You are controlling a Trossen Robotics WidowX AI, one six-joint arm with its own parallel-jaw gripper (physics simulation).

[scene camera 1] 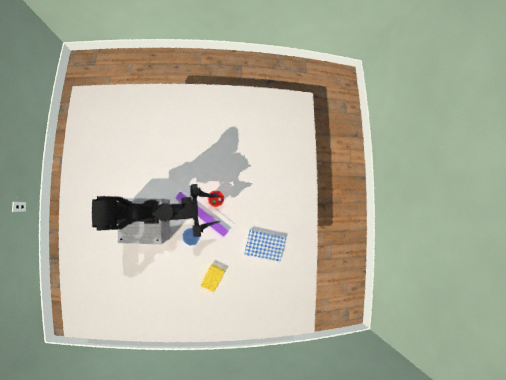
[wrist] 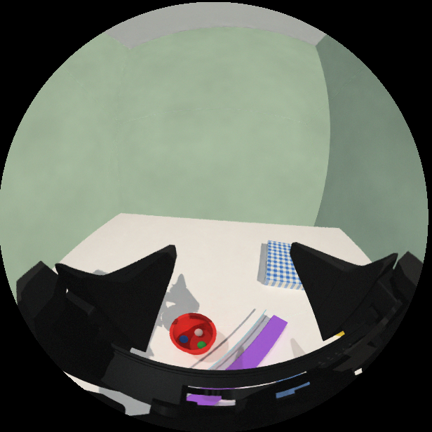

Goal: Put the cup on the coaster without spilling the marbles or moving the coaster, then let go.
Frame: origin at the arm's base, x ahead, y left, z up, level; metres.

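Where they show: gripper, fingertip midpoint: (scene camera 1: 219, 208).
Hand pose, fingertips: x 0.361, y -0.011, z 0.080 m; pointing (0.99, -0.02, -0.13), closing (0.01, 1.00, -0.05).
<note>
After its pixels a point has its place.
The red cup (scene camera 1: 216, 204) @[x 0.347, y 0.007, z -0.139 m] (wrist: 186, 326) stands upright on the white table with white, green and blue marbles inside. The round blue coaster (scene camera 1: 191, 237) @[x 0.216, y -0.137, z -0.142 m] lies flat near the arm's base; in the wrist view, a blue sliver of the coaster (wrist: 292, 390) shows through the gripper's body. My gripper (scene camera 1: 218, 209) @[x 0.361, y -0.011, z 0.079 m] (wrist: 235, 250) is open and empty, above the table. From above, one fingertip overlaps the cup's upper edge and the other is beyond the purple bar. The gripper's height over the cup is hard to tell.
A purple bar (scene camera 1: 218, 227) @[x 0.347, y -0.099, z -0.121 m] (wrist: 265, 342) with a thin pale strip beside it runs diagonally between cup and coaster. A blue-checked block (scene camera 1: 265, 245) @[x 0.558, y -0.207, z -0.121 m] (wrist: 280, 264) lies to the right. A yellow block (scene camera 1: 213, 277) @[x 0.301, y -0.330, z -0.116 m] lies below the coaster in the scene view.
</note>
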